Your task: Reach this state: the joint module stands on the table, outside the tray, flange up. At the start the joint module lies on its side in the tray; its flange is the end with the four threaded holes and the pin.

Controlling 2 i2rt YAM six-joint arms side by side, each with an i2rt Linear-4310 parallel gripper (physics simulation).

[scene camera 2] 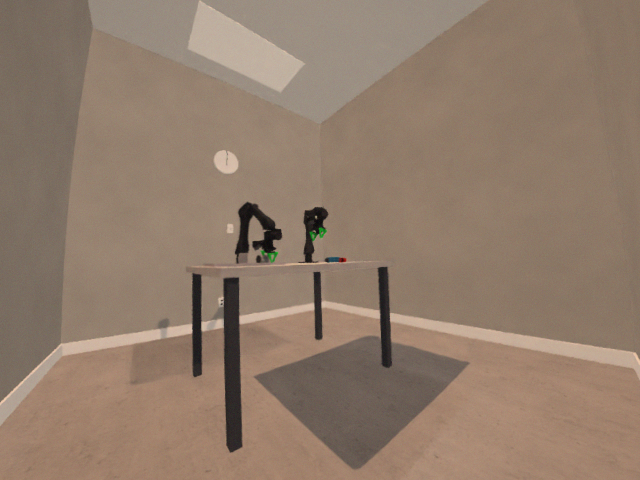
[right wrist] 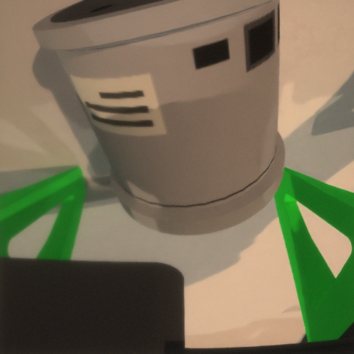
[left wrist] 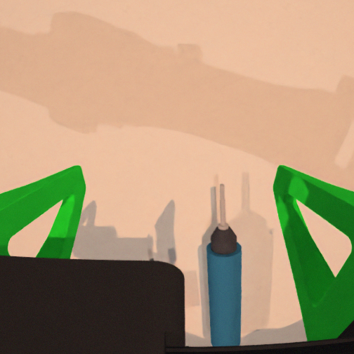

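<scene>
The joint module is a grey cylinder with a pale label and black squares in the right wrist view. Its dark end face is mostly cut off at the top, with one hole mark showing; the pin does not show. Its ringed base is lower in the picture. I cannot tell whether it stands fully upright or clear of the tray. My right gripper is open, low over the table, its fingertips on either side of the module's lower part without visible contact. My left gripper is open and empty, high above the table.
A blue tool with a dark collar and thin metal tip lies below the left gripper. A red part shows at its end in the scene view. The table edge runs in front of both arms.
</scene>
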